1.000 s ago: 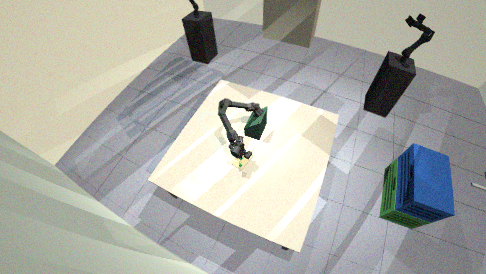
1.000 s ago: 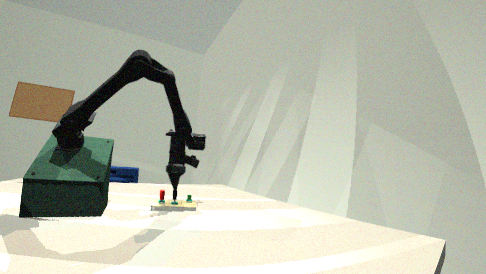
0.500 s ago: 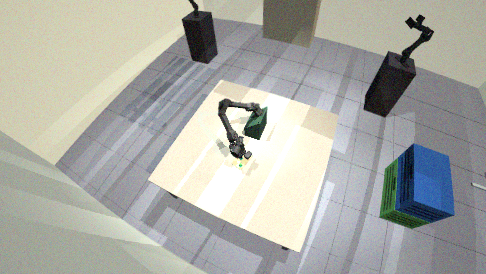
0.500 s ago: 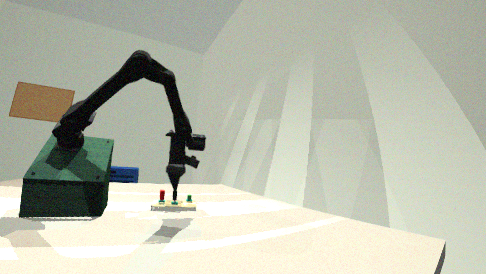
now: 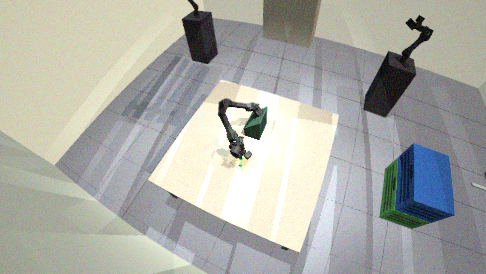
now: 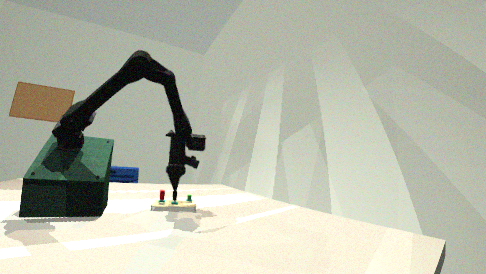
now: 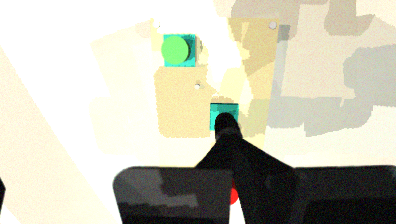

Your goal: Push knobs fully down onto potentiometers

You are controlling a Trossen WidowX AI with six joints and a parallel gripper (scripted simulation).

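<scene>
My gripper tip is 20 mm above the black knob. Round my gripper tip: red knob: 40 mm behind, 20 mm below, 10 mm to the left.
</scene>
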